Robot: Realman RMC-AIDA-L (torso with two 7-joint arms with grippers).
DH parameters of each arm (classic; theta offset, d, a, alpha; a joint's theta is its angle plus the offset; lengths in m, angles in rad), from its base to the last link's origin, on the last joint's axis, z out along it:
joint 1: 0 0.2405 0 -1.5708
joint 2: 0 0 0 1.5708
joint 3: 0 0.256 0 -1.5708
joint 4: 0 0 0 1.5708
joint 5: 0 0.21 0 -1.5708
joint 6: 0 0 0 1.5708
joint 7: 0 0.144 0 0
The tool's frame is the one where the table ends.
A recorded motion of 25 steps. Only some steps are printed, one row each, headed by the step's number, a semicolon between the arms.
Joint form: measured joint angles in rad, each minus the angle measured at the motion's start. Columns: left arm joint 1, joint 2, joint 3, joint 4, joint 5, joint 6, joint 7; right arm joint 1, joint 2, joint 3, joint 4, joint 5, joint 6, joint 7.
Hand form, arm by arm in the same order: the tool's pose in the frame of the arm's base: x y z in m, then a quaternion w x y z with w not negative. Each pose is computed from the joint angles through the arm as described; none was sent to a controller.
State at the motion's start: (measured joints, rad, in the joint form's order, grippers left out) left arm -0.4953 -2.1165 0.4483 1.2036 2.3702 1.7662 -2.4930; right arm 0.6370 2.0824 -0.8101 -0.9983 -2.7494 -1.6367 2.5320
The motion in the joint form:
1: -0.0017 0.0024 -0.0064 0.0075 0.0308 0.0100 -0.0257; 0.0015 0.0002 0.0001 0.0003 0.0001 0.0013 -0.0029
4: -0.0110 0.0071 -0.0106 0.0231 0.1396 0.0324 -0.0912; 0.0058 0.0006 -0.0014 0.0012 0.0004 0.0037 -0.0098
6: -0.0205 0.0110 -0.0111 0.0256 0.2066 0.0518 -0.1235; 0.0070 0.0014 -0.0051 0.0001 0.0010 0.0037 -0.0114
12: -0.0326 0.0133 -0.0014 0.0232 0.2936 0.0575 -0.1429; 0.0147 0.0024 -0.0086 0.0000 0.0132 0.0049 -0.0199
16: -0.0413 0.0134 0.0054 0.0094 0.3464 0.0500 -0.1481; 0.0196 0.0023 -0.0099 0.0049 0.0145 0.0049 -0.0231
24: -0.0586 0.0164 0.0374 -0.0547 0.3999 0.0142 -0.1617; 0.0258 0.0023 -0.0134 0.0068 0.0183 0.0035 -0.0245
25: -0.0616 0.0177 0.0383 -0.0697 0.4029 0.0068 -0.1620; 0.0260 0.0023 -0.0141 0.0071 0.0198 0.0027 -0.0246
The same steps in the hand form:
1: -0.2817 0.3150 0.0926 0.15321 -0.74128 -0.63239 -0.16463; 0.2798 0.3420 0.0306 0.13574 -0.79455 0.58041 -0.11575
4: -0.2909 0.3096 0.0939 0.15814 -0.71592 -0.66943 -0.11968; 0.2783 0.3434 0.0302 0.13595 -0.79800 0.57554 -0.11601
6: -0.2953 0.3062 0.0939 0.15732 -0.70202 -0.68864 -0.09050; 0.2773 0.3438 0.0297 0.13554 -0.79965 0.57316 -0.11692
12: -0.3014 0.3037 0.0925 0.16261 -0.69017 -0.70336 -0.05008; 0.2727 0.3464 0.0285 0.13329 -0.80620 0.56538 -0.11231
16: -0.3058 0.3030 0.0897 0.16543 -0.68359 -0.71040 -0.02598; 0.2713 0.3472 0.0274 0.13109 -0.80825 0.56290 -0.11264
24: -0.3107 0.3060 0.0773 0.15852 -0.67740 -0.71831 0.00605; 0.2686 0.3485 0.0266 0.12895 -0.81108 0.55938 -0.11233
25: -0.3116 0.3066 0.0751 0.15621 -0.67649 -0.71966 0.00752; 0.2683 0.3485 0.0264 0.12815 -0.81138 0.55918 -0.11206

